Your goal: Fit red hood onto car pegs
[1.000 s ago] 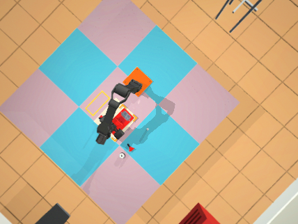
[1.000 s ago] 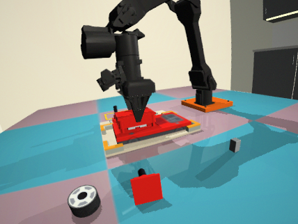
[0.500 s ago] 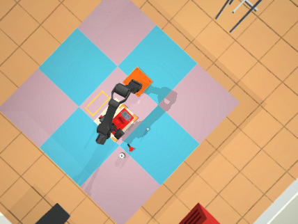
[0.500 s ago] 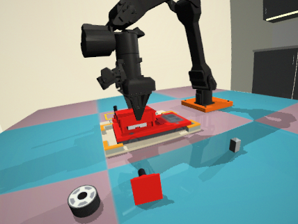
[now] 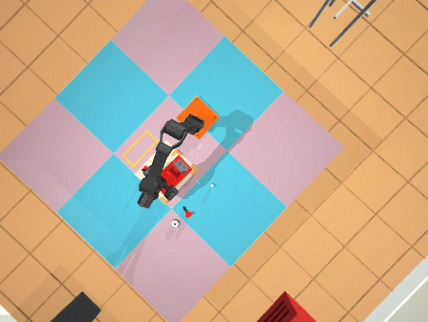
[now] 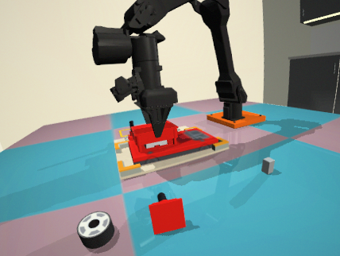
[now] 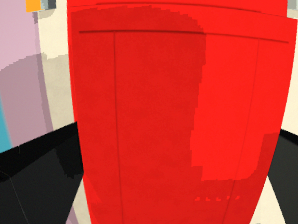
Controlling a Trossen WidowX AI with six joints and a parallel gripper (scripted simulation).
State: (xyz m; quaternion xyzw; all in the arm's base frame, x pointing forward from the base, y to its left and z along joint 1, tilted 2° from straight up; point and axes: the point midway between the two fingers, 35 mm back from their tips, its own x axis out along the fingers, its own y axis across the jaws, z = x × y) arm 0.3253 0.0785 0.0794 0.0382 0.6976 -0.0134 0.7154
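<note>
Right now the grey engine block is 3 cm below my gripper tip. From my gripper tip the other things lie so: red hood: 1 cm above; black-and-white wheel: 14 cm ahead, 18 cm to the left, 4 cm below.
</note>
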